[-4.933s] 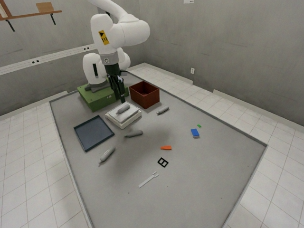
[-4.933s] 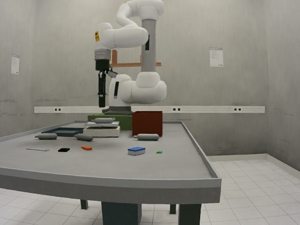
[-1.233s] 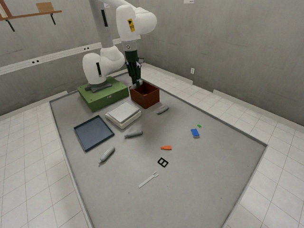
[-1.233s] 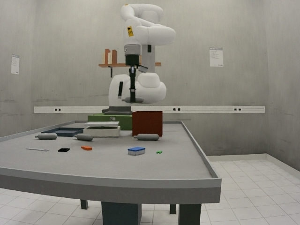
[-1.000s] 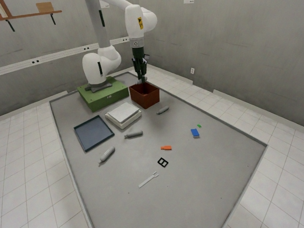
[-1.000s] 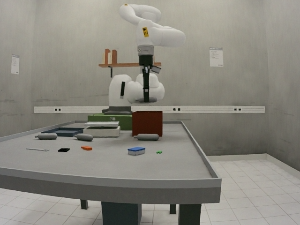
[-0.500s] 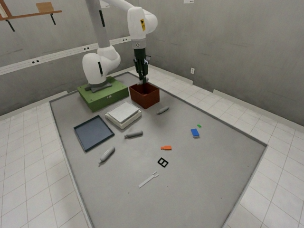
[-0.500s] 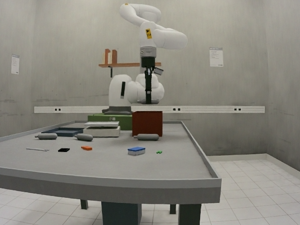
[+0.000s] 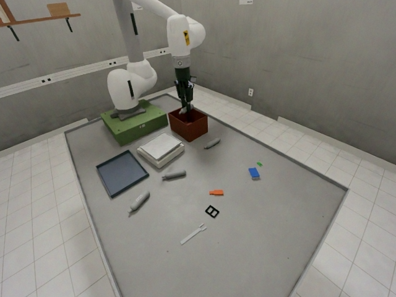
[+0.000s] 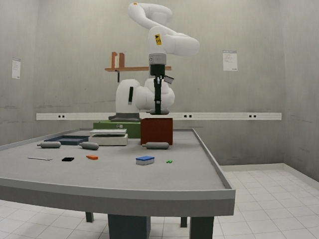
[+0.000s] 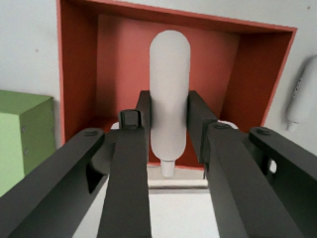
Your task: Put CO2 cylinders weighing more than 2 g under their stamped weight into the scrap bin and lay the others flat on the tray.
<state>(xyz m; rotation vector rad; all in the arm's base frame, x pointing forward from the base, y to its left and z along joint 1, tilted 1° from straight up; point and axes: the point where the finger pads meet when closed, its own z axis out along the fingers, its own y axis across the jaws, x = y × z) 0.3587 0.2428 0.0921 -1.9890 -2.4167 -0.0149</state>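
My hand is 29 cm to the left of the grey CO2 cylinder, 25 cm short of it and 17 cm above it. The rest, counted from my hand: white scale: 24 cm to the right, 14 cm below, 7 cm ahead; then scale plate: 23 cm to the right, 12 cm below, 8 cm ahead; then red-brown scrap bin: 14 cm below.
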